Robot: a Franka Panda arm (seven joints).
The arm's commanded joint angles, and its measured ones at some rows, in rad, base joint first. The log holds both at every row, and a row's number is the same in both.
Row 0, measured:
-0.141 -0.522 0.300 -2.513 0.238 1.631 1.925
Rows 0 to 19, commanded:
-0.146 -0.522 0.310 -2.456 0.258 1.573 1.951
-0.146 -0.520 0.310 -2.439 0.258 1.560 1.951
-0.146 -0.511 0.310 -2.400 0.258 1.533 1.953
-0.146 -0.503 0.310 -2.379 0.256 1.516 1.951
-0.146 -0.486 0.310 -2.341 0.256 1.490 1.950
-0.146 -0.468 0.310 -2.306 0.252 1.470 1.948
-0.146 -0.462 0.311 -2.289 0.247 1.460 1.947
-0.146 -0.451 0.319 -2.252 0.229 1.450 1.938
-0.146 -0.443 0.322 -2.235 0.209 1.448 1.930
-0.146 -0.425 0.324 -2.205 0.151 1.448 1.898
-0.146 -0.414 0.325 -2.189 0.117 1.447 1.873
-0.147 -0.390 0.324 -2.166 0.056 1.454 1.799
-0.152 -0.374 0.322 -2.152 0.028 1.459 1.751
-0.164 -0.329 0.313 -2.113 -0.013 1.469 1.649
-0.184 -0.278 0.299 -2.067 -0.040 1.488 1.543
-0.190 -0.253 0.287 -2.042 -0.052 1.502 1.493
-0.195 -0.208 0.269 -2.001 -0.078 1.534 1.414
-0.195 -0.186 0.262 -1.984 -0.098 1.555 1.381
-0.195 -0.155 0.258 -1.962 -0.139 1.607 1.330
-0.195 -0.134 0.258 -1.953 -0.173 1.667 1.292
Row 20, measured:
-0.187 -0.270 0.267 -2.065 -0.080 1.574 1.435
